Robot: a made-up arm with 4 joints.
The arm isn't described. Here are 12 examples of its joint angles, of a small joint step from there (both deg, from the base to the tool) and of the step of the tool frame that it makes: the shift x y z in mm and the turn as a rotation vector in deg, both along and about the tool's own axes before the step.
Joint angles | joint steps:
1: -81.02 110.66 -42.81 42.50 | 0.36 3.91 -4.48 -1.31
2: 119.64 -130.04 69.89 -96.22 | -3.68 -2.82 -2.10 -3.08
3: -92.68 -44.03 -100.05 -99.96 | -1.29 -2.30 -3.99 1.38
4: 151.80 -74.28 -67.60 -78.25 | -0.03 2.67 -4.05 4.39
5: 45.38 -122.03 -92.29 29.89 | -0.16 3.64 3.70 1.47
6: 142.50 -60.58 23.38 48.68 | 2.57 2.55 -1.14 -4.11
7: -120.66 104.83 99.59 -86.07 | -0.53 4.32 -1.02 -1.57
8: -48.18 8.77 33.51 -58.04 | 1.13 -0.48 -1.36 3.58
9: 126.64 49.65 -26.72 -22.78 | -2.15 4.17 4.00 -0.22
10: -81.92 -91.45 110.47 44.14 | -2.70 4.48 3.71 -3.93
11: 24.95 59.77 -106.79 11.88 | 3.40 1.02 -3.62 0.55
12: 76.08 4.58 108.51 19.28 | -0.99 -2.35 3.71 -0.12
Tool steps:
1: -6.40 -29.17 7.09 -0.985 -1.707 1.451
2: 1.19 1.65 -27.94 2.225 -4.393 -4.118
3: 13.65 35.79 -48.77 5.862 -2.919 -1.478
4: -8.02 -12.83 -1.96 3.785 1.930 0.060
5: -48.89 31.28 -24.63 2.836 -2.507 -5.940
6: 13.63 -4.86 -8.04 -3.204 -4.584 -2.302
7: 18.72 15.46 15.79 -3.382 1.196 0.161
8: 1.85 0.62 -3.82 3.172 0.845 0.665
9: -38.37 17.01 11.97 -1.412 2.779 -7.942
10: -16.62 73.69 -9.52 2.450 -3.265 -6.799
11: 6.83 -13.29 41.91 -3.525 1.149 2.769
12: -16.54 -5.36 -4.40 -0.704 -0.730 -1.439
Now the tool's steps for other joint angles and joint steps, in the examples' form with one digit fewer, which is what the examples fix.
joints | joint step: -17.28 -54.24 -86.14 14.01 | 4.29 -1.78 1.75 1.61
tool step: -2.6 7.1 -3.0 1.98 5.50 -1.85
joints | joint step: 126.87 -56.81 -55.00 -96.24 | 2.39 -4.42 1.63 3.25
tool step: 6.0 22.5 5.8 4.91 2.56 3.11
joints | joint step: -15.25 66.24 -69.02 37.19 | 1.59 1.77 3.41 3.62
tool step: -28.5 22.2 -7.8 3.17 -0.86 -3.40
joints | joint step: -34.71 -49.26 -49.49 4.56 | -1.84 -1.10 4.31 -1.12
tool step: -7.5 27.1 -7.5 0.28 -2.23 -2.73
